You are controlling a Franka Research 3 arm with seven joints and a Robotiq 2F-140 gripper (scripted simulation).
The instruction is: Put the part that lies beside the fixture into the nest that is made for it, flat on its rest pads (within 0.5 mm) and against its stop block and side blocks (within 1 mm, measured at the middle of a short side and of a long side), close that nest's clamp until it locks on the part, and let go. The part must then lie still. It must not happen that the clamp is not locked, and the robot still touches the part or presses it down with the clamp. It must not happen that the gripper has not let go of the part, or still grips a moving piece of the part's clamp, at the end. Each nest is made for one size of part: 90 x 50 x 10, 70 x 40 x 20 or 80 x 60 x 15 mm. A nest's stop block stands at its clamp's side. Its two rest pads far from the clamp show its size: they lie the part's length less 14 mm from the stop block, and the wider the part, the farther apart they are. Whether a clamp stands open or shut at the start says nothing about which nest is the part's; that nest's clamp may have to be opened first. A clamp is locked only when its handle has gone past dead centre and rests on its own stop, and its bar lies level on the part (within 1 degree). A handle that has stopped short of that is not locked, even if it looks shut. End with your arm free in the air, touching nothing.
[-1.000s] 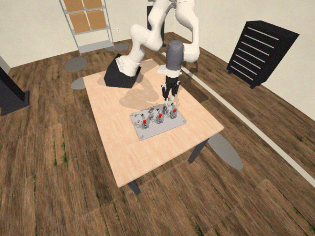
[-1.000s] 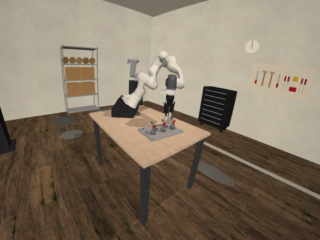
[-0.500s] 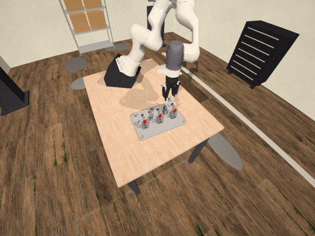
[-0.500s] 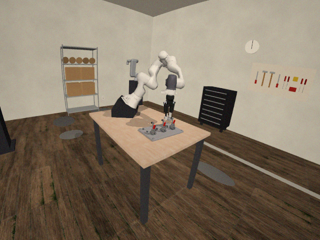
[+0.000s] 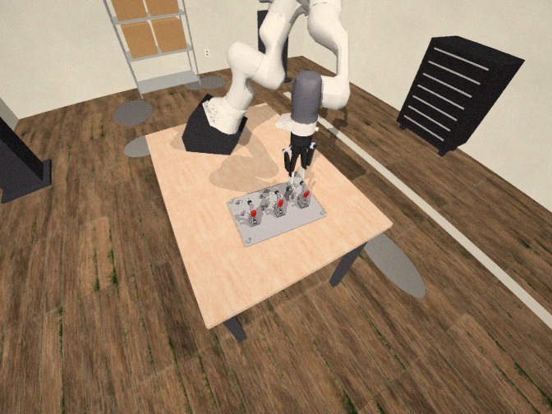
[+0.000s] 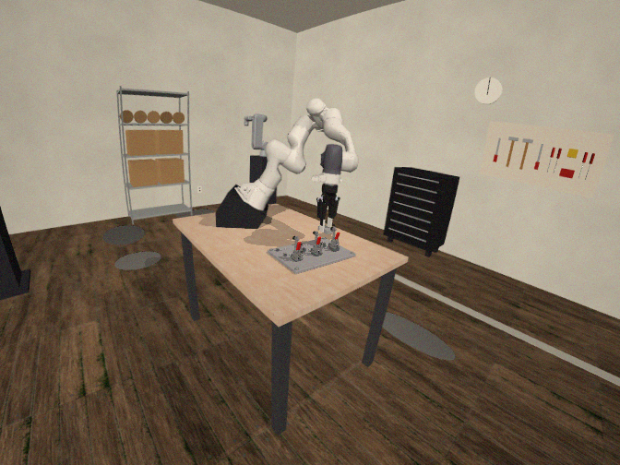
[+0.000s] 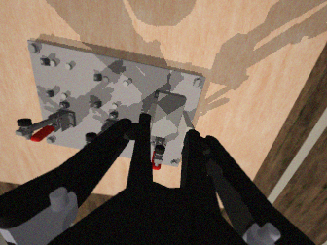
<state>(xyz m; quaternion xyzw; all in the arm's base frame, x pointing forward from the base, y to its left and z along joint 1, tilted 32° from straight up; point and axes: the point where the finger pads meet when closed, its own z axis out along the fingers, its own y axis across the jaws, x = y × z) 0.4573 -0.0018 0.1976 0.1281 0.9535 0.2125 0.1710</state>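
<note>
My hand is 30 mm above the grey block. The rest, counted from my hand: plate (30 mm ahead, 120 mm to the right, 110 mm below).
</note>
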